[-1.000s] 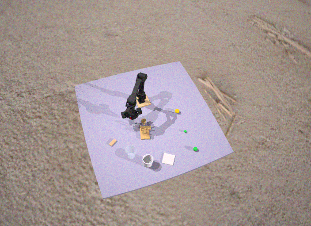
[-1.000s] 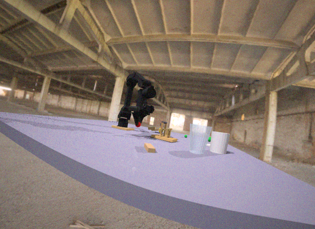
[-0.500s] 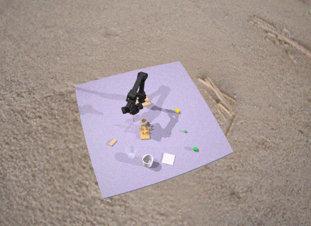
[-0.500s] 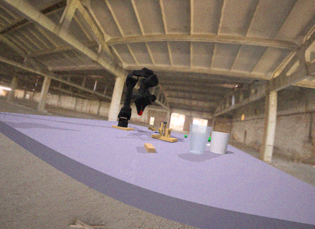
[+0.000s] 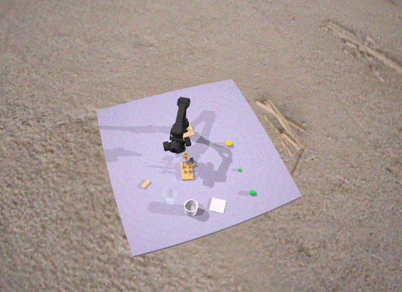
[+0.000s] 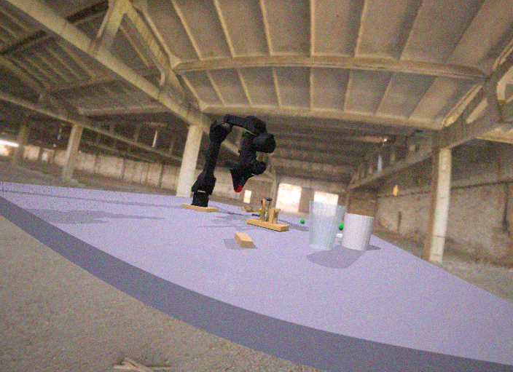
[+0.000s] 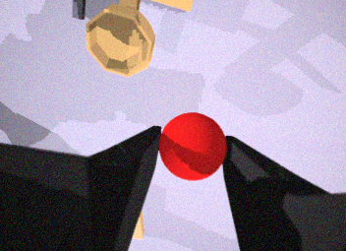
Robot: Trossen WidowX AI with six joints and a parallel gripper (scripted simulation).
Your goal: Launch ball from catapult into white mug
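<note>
The wooden catapult lies 100 mm ahead of my gripper tip, 70 mm below it and 50 mm to the left of it. The rest, counted from my gripper tip: clear glass (290 mm ahead, 200 mm to the right, 90 mm below); red ball (10 mm above); small wooden block (300 mm to the right, 110 mm below, 110 mm ahead).
</note>
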